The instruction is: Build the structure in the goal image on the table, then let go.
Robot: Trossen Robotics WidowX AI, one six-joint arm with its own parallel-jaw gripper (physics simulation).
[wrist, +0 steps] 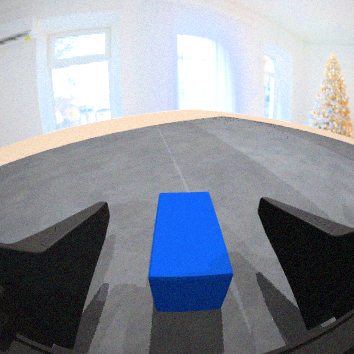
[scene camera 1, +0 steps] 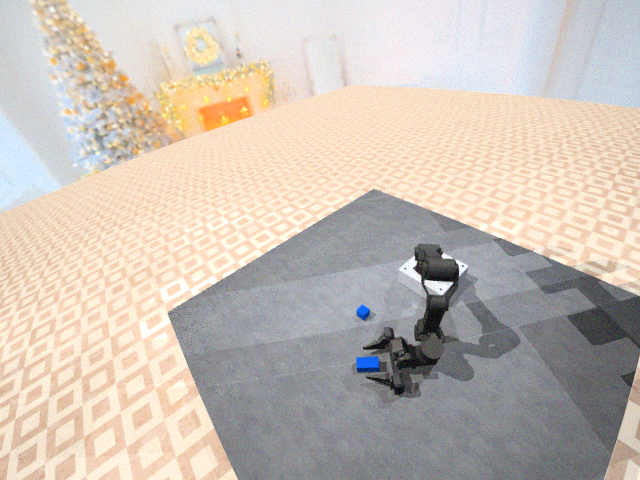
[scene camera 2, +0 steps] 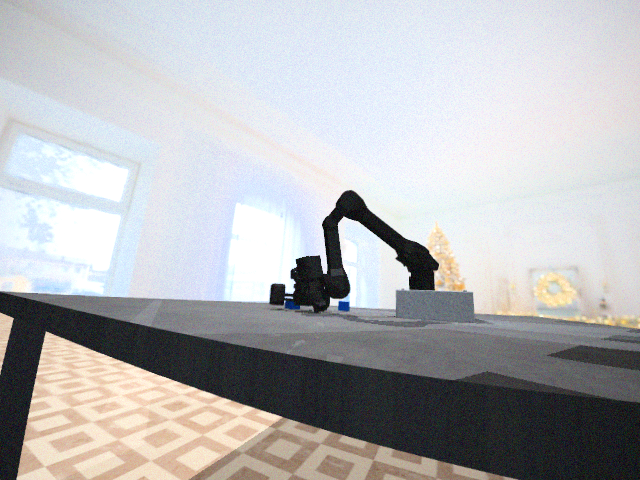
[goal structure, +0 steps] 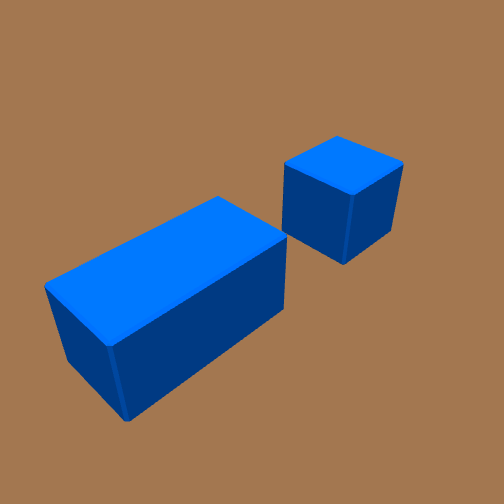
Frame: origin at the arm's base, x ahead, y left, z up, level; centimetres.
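Seen in the pictures: gripper, fingertip midpoint: (wrist: 185, 208) (scene camera 1: 364, 361) (scene camera 2: 292, 297); arm's base, link origin: (scene camera 2: 422, 292).
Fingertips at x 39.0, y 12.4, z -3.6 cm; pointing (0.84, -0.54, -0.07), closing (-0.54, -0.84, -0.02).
Offsets run from my fingertips to a thing's top centre. Level surfaces: height alone.
A long blue block {dz -0.3, dx -0.8, dy +0.6 cm} (scene camera 1: 367, 364) (scene camera 2: 292, 305) (wrist: 190, 237) lies flat on the dark grey table, its length pointing away from the wrist camera. My gripper (scene camera 1: 365, 362) (wrist: 185, 208) is open around it, one finger on each side, with a visible gap between each finger and the block. In scene camera 2 the gripper hides part of this block. A small blue cube {dz -0.3, dx -11.6, dy -15.1 cm} (scene camera 1: 362, 312) (scene camera 2: 343, 305) sits on the table apart from the long block, on the side towards the arm's base in scene camera 2. The cube does not show in the wrist view.
The arm's pale base block (scene camera 1: 408, 281) (scene camera 2: 434, 305) stands on the table {dz -3.5 cm} (scene camera 1: 289, 413) (scene camera 2: 206, 322) (wrist: 60, 175), behind the gripper. The table's far edge shows in the wrist view. Dark shadow patches cross the table top.
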